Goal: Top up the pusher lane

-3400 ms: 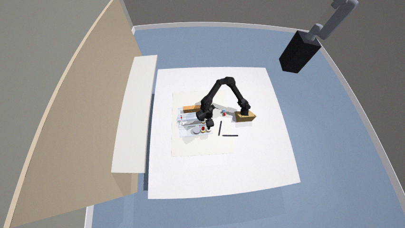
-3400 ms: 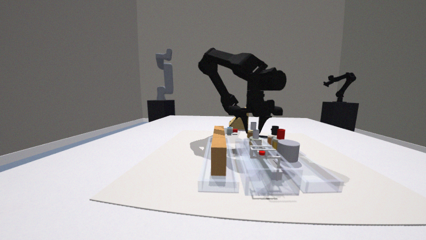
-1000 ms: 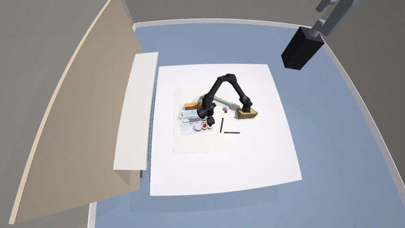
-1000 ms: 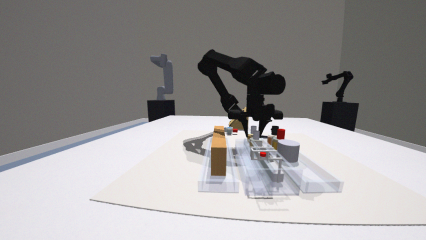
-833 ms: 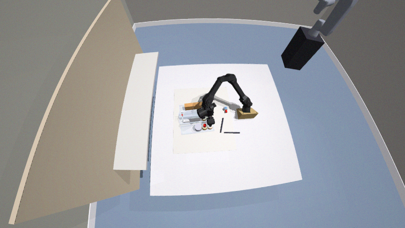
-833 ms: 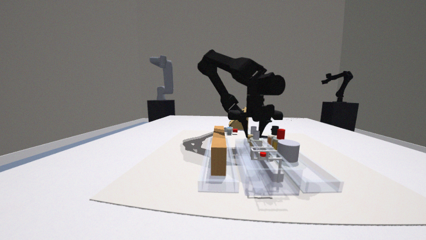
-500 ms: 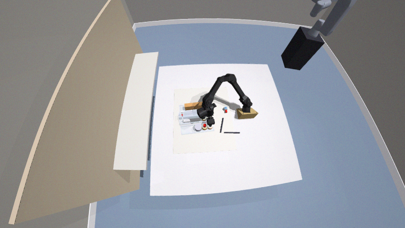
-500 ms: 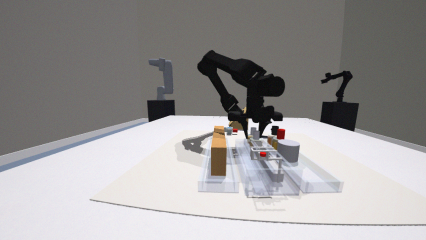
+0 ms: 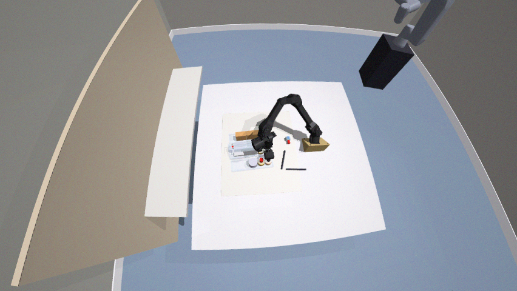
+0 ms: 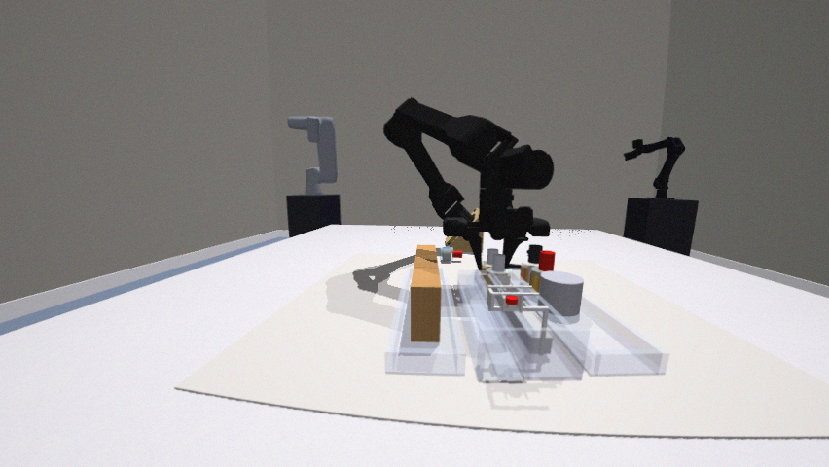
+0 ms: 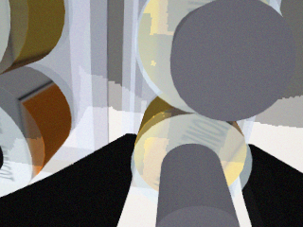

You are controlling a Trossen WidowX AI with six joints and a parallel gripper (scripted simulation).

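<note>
The wide grey cylinder is 100 mm to the left of my gripper tip and 90 mm ahead of it. The rest, counted from my gripper tip: red mark: 230 mm ahead, 40 mm above, 10 mm to the left; then sprung lane: 150 mm ahead, 10 mm to the left, 10 mm below.
</note>
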